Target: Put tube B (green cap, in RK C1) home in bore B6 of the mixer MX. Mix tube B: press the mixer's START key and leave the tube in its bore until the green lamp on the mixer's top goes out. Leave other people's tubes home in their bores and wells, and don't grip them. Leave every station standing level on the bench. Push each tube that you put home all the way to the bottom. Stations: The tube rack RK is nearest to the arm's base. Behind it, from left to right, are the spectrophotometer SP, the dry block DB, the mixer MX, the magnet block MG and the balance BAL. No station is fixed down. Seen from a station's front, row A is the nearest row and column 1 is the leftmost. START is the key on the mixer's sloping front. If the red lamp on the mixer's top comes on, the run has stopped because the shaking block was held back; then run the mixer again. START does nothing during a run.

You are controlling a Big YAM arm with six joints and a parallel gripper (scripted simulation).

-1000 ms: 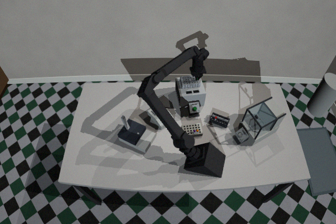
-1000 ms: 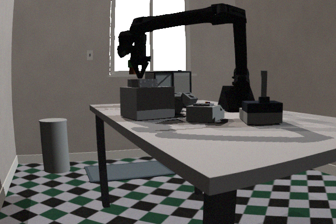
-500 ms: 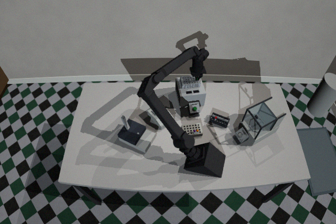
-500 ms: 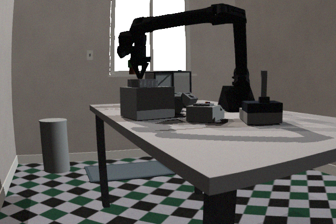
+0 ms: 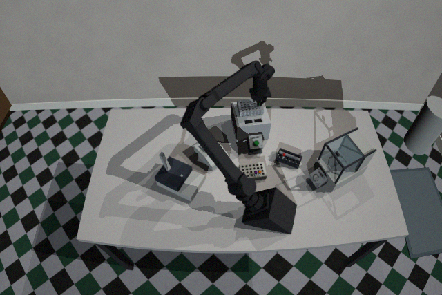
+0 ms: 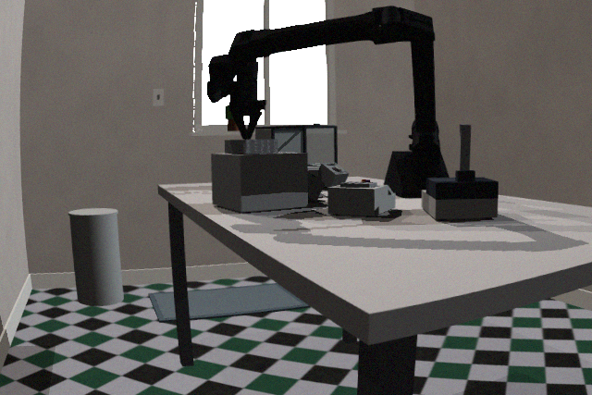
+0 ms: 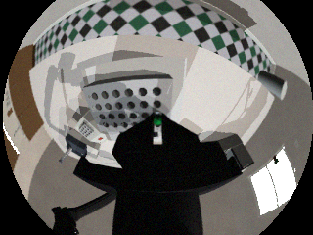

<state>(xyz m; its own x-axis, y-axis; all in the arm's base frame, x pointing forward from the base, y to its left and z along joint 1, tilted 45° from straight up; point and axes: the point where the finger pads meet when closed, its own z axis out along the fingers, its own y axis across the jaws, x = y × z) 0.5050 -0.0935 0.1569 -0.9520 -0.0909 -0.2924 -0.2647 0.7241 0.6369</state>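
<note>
Now: hand 20 mm above the tube B. Round my hand: bore block: 50 mm to the left, 30 mm below; green start key: 170 mm behind, 110 mm below; magnet block MG: 210 mm behind, 190 mm to the right, 160 mm below.
</note>
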